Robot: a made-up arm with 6 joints.
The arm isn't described. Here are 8 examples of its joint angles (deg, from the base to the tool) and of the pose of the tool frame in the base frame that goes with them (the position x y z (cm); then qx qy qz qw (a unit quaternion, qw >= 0)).
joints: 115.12 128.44 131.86 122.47 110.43 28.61
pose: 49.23 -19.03 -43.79 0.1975 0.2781 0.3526 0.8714
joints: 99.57 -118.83 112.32 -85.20 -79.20 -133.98
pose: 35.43 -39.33 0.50 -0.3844 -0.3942 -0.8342 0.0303
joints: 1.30 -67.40 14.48 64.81 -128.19 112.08
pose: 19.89 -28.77 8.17 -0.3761 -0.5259 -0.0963 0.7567
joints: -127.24 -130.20 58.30 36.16 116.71 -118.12
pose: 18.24 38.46 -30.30 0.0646 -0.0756 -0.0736 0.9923
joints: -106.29 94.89 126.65 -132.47 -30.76 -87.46
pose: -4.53 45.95 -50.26 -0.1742 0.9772 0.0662 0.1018
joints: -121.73 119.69 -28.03 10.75 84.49 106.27
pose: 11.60 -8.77 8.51 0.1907 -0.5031 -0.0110 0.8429
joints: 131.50 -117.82 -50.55 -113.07 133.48 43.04
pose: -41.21 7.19 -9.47 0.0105 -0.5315 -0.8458 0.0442
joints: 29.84 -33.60 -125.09 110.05 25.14 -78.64
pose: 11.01 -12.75 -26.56 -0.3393 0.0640 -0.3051 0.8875
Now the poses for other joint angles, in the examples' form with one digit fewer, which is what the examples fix.
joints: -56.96 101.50 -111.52 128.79 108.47 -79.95
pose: -32.1 -15.4 -53.3 0.815 0.114 -0.545 0.160
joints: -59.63 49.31 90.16 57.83 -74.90 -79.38
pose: 2.4 49.6 20.8 -0.035 -0.221 0.238 0.945
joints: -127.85 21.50 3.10 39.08 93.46 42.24
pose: -5.3 33.4 5.8 -0.054 -0.240 0.715 0.654
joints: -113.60 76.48 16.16 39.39 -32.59 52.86
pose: 4.2 -30.7 7.2 -0.612 0.663 -0.376 0.212
